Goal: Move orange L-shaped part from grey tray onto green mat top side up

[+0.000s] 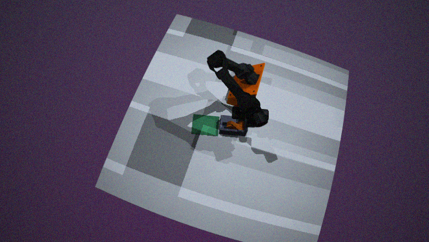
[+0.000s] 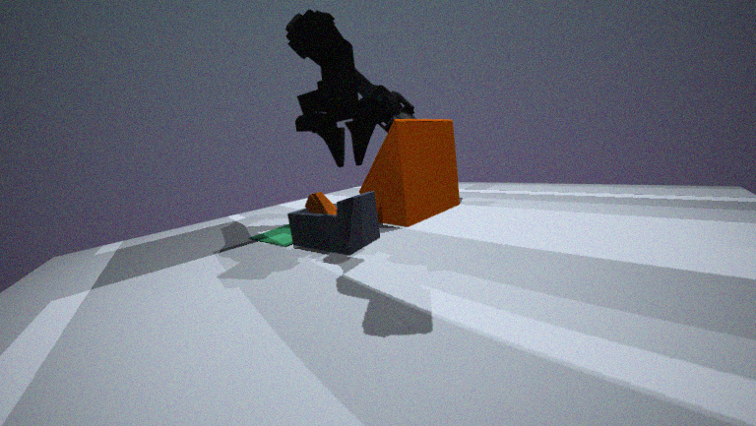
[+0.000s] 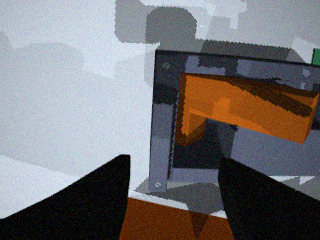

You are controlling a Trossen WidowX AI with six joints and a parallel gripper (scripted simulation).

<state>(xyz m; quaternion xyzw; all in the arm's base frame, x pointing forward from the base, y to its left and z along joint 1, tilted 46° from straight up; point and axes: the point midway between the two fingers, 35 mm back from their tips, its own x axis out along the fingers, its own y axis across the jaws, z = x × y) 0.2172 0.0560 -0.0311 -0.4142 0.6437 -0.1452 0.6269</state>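
Right now the orange L-shaped part is 10 cm below my gripper tip, 4 cm to the right of it and 1 cm ahead of it. From my gripper tip the other things lie so: green mat (21 cm to the right, 16 cm below, 7 cm ahead).
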